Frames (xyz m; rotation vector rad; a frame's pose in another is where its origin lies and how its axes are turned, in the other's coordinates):
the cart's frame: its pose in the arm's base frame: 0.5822 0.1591 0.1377 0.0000 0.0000 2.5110
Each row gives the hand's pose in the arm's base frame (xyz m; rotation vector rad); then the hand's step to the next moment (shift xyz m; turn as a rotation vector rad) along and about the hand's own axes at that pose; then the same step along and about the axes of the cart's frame.
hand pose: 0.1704 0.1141 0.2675 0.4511 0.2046 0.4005
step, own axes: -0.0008 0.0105 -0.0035 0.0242 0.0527 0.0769
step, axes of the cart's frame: 0.0099 -0.0048 0.0018 -0.0066 -0.0348 0.0896
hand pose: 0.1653 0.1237 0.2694 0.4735 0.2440 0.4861
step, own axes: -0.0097 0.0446 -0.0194 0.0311 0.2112 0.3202
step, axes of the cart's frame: 0.0479 -0.0111 0.0062 -0.0062 -0.0783 0.3767
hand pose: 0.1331 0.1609 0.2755 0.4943 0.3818 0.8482
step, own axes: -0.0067 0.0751 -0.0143 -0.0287 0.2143 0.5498
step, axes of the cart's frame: 0.0703 0.0011 0.0308 -0.1312 -0.0395 0.5747
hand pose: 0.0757 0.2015 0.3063 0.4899 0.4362 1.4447
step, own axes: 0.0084 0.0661 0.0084 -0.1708 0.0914 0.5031
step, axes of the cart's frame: 0.0467 0.0193 0.0442 -0.2690 0.0414 0.4654
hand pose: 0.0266 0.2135 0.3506 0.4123 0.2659 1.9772
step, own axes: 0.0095 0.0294 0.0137 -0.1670 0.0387 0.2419
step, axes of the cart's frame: 0.0160 0.0164 0.0249 -0.2036 0.0581 0.2076
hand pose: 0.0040 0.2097 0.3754 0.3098 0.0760 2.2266
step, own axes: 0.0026 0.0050 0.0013 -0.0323 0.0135 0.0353
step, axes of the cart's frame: 0.0034 0.0039 0.0026 -0.0352 0.0182 0.0300
